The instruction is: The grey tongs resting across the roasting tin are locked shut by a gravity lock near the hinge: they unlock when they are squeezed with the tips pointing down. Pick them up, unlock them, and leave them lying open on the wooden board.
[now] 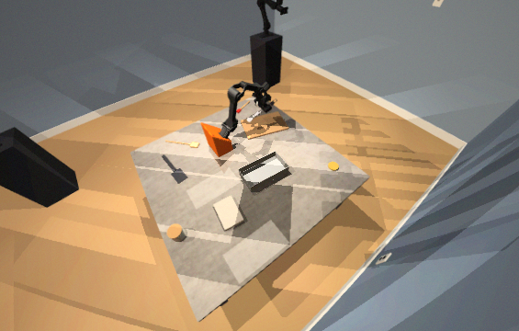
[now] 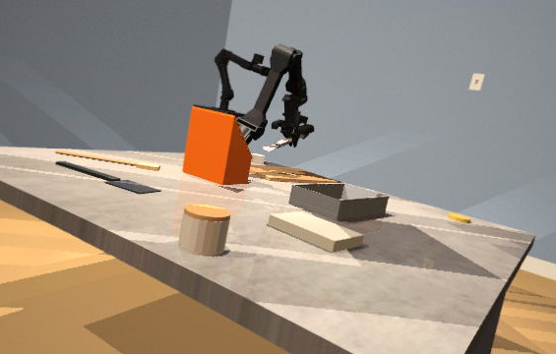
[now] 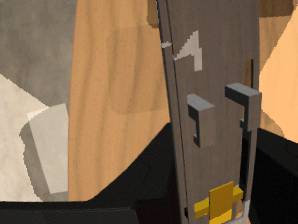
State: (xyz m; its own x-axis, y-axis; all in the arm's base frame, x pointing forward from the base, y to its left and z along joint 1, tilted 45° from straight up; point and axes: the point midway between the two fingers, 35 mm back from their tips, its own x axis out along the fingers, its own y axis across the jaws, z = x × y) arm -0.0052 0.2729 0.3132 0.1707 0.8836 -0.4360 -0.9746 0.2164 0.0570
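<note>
My gripper tip is now 20 mm to the left of the yellow lock piece and 30 mm below it. From my gripper tip the other things lie so: black spatula (80 mm behind, 830 mm to the right, 120 mm below); then roasting tin (380 mm ahead, 370 mm to the right, 90 mm below); then wooden board (10 mm ahead, 30 mm to the right, 110 mm below).
</note>
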